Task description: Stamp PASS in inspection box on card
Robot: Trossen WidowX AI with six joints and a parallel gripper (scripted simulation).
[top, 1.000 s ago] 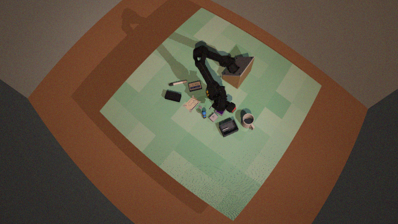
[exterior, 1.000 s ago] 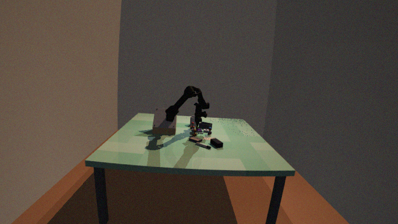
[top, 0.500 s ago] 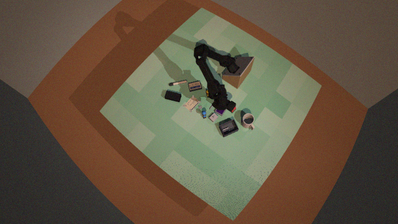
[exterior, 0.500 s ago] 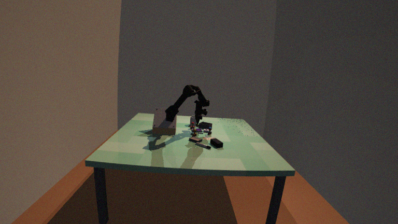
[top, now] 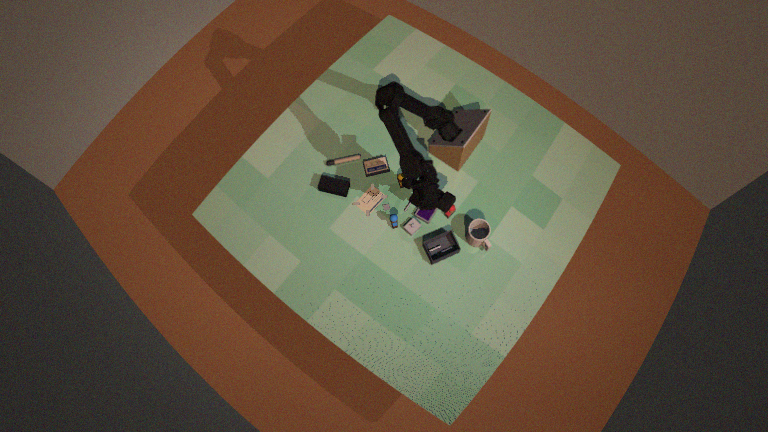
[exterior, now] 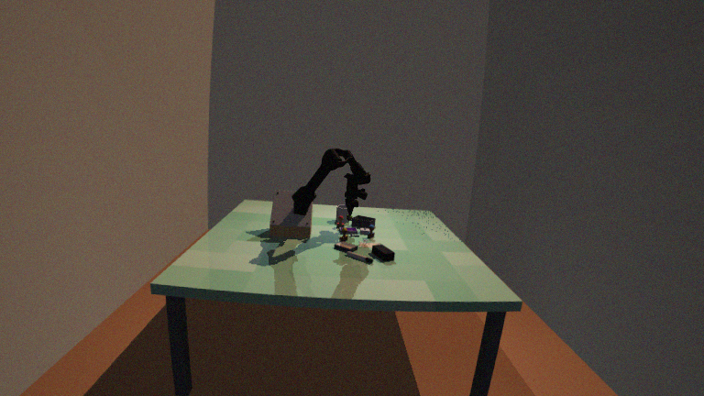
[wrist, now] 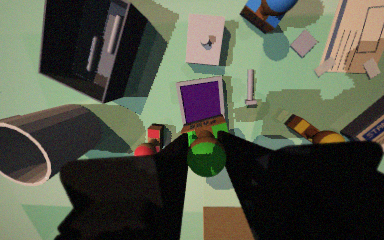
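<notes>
The beige card is 110 mm ahead of my gripper tip, 180 mm to the right of it and 100 mm below it. Also, from my gripper tip: green-knobbed stamp: 10 mm below; ink pad: 90 mm below; red-knobbed stamp: 50 mm behind, 70 mm to the left, 80 mm below.
</notes>
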